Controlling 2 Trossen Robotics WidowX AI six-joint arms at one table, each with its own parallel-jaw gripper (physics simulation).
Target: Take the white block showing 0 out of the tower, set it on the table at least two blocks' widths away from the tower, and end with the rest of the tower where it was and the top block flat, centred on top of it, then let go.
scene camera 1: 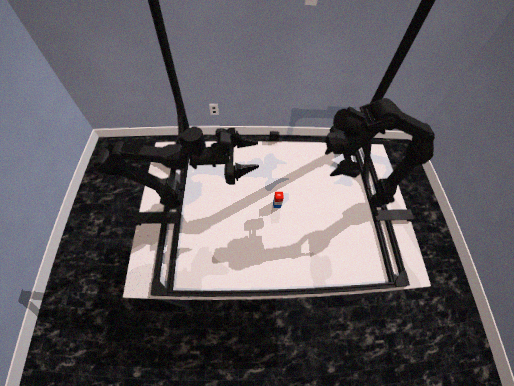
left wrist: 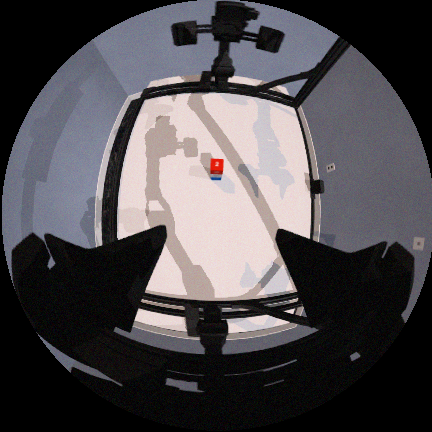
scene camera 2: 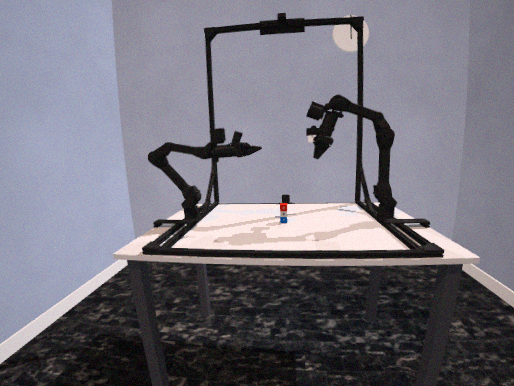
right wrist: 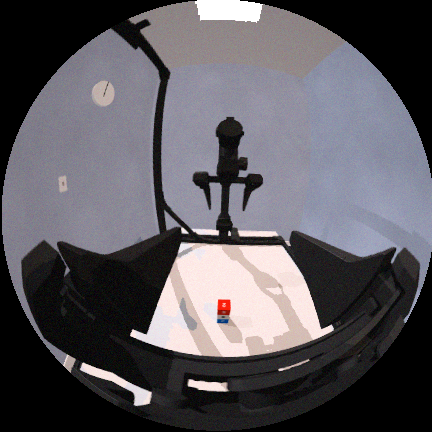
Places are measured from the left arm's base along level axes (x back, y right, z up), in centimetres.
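Where they show: left gripper, fingertip midpoint: (scene camera 1: pixel 328 164) (left wrist: pixel 222 232) (scene camera 2: pixel 315 158) (right wrist: pixel 226 209); right gripper, fingertip midpoint: (scene camera 1: pixel 258 154) (left wrist: pixel 228 35) (scene camera 2: pixel 260 148) (right wrist: pixel 237 234); left arm's base, link origin: (scene camera 1: pixel 377 201) (left wrist: pixel 212 311) (scene camera 2: pixel 385 217) (right wrist: pixel 222 238); right arm's base, link origin: (scene camera 1: pixel 173 202) (left wrist: pixel 220 85) (scene camera 2: pixel 191 217).
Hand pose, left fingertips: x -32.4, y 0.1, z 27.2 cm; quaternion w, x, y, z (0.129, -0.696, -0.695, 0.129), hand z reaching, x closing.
Observation:
Things, the pixels of their top centre, and the offset from my left fingertips. "spot": a spot on its surface instead. Level surfaces: height alone.
- red block, top centre: (left wrist: pixel 216 164) (right wrist: pixel 223 304) (scene camera 1: pixel 279 195) (scene camera 2: pixel 283 204) dy -0.3, dx -14.3, dz -20.4 cm
- white block, top centre: (right wrist: pixel 223 309) (scene camera 2: pixel 283 210) dy -0.3, dx -14.3, dz -23.3 cm
- blue block, top centre: (left wrist: pixel 215 171) (right wrist: pixel 222 314) (scene camera 1: pixel 277 201) (scene camera 2: pixel 283 216) dy -0.4, dx -14.3, dz -26.2 cm
- white table, surface height: dz -29.1 cm
- black rail, surface spot: (scene camera 2: pixel 292 252) spot: dy -37.9, dx -11.4, dz -27.1 cm
- small black box, surface spot: (scene camera 1: pixel 274 135) (scene camera 2: pixel 285 196) spot: dy +35.9, dx -13.4, dz -24.4 cm
A tower of three small blocks stands upright near the middle of the table: a red block (scene camera 1: pixel 279 195) (scene camera 2: pixel 283 207) (left wrist: pixel 217 165) (right wrist: pixel 224 306) on top showing 2, a white block (scene camera 2: pixel 283 214) (right wrist: pixel 223 317) in the middle, and a blue block (scene camera 1: pixel 277 205) (scene camera 2: pixel 283 220) (left wrist: pixel 215 178) (right wrist: pixel 222 321) at the bottom. The blocks look aligned. My left gripper (scene camera 1: pixel 331 163) (scene camera 2: pixel 317 157) (left wrist: pixel 222 232) is open and empty, tilted downward, high above the table and to the picture's right of the tower. My right gripper (scene camera 1: pixel 257 155) (scene camera 2: pixel 260 148) is open and empty, level, high at the picture's left.
The white table (scene camera 1: pixel 350 270) (scene camera 2: pixel 350 241) is bordered by a black rail (scene camera 1: pixel 280 290) (scene camera 2: pixel 292 252). An overhead black frame (scene camera 2: pixel 210 90) stands behind the arms. A small black box (scene camera 1: pixel 274 135) (scene camera 2: pixel 285 198) is at the back edge. Arm shadows cross the table.

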